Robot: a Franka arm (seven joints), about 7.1 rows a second.
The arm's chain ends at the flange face. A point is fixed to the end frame.
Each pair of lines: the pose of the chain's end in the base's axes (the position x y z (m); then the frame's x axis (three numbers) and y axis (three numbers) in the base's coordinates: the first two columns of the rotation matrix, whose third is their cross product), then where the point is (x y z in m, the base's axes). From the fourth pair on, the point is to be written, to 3 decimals.
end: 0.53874, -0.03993, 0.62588, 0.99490, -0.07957, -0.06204, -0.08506, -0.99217, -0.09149
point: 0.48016 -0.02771 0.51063
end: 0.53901, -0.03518, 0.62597, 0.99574, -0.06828, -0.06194, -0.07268, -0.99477, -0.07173
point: 0.48014 -0.02598 0.51059
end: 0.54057, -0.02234, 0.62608, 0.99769, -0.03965, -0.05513, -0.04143, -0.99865, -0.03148
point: 0.48205 -0.01966 0.51018
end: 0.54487, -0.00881, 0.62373, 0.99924, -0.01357, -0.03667, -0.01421, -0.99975, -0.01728
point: 0.488 -0.009 0.507
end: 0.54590, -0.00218, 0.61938, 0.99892, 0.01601, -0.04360, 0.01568, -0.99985, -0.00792
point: 0.489 -0.006 0.503
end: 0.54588, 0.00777, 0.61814, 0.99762, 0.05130, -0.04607, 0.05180, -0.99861, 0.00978
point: 0.489 0.000 0.502
